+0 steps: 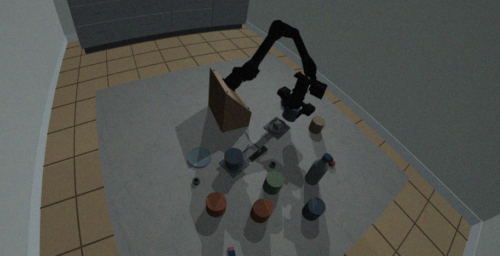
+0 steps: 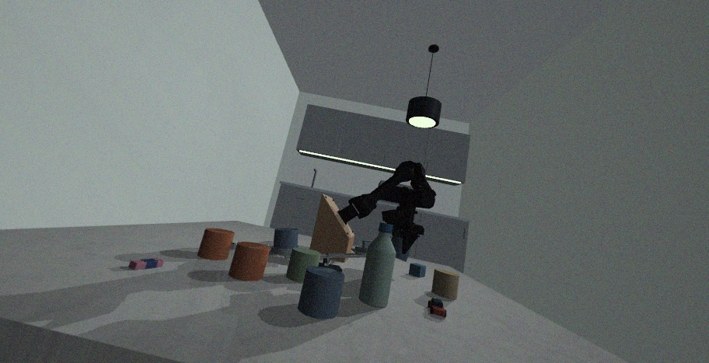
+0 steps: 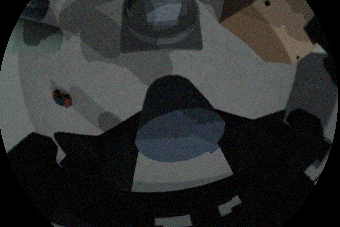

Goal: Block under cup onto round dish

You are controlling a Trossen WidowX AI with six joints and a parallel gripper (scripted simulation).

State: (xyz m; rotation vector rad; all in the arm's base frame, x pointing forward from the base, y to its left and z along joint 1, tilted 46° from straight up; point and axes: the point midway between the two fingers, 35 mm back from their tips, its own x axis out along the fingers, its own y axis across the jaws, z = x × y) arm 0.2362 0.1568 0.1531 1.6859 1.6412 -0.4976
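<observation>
Now: the grey-blue block 3 cm ahead of my gripper tip and 11 cm to the right of it. Also, from my gripper tip: small balance: 6 cm ahead, 23 cm to the right, 6 cm below; green bottle: 30 cm ahead, 10 cm to the right, 3 cm above; tan cylinder: 8 cm ahead, 12 cm to the left, 5 cm below.
</observation>
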